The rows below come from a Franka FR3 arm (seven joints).
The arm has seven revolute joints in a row. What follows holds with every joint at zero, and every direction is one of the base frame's. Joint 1 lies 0.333 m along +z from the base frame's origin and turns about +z. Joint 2 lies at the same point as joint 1 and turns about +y. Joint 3 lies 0.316 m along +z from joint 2 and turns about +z. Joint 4 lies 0.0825 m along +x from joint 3 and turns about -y. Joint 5 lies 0.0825 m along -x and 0.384 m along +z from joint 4 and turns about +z. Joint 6 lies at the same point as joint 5 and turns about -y. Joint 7 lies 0.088 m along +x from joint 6 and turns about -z. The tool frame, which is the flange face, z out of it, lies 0.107 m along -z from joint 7; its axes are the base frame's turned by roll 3.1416, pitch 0 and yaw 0 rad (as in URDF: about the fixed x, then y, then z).
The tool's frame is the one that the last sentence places.
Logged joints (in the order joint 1, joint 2, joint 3, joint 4, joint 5, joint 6, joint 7), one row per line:
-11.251 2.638 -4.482 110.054 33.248 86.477 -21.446
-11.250 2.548 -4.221 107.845 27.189 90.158 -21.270
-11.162 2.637 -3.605 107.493 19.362 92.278 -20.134
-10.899 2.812 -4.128 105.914 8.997 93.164 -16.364
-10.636 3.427 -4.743 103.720 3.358 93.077 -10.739
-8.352 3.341 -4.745 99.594 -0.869 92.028 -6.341
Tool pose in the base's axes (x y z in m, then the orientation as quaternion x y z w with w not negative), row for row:
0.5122 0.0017 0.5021 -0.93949 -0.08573 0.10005 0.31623
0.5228 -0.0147 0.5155 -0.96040 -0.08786 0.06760 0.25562
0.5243 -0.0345 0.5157 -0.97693 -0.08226 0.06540 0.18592
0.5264 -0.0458 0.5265 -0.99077 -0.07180 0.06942 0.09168
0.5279 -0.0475 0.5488 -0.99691 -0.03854 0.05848 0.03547
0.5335 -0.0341 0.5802 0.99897 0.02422 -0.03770 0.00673
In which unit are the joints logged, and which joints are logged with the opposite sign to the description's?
The joints are logged in degrees. Opposite sign: joint 2, joint 3, joint 4.
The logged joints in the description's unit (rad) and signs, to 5 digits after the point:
-0.19637 -0.04604 0.07823 -1.92080 0.58029 1.50931 -0.37430
-0.19635 -0.04447 0.07367 -1.88225 0.47454 1.57355 -0.37123
-0.19481 -0.04602 0.06292 -1.87611 0.33793 1.61055 -0.35140
-0.19022 -0.04908 0.07205 -1.84855 0.15703 1.62602 -0.28561
-0.18563 -0.05981 0.08278 -1.81026 0.05861 1.62450 -0.18743
-0.14577 -0.05831 0.08282 -1.73824 -0.01517 1.60619 -0.11067

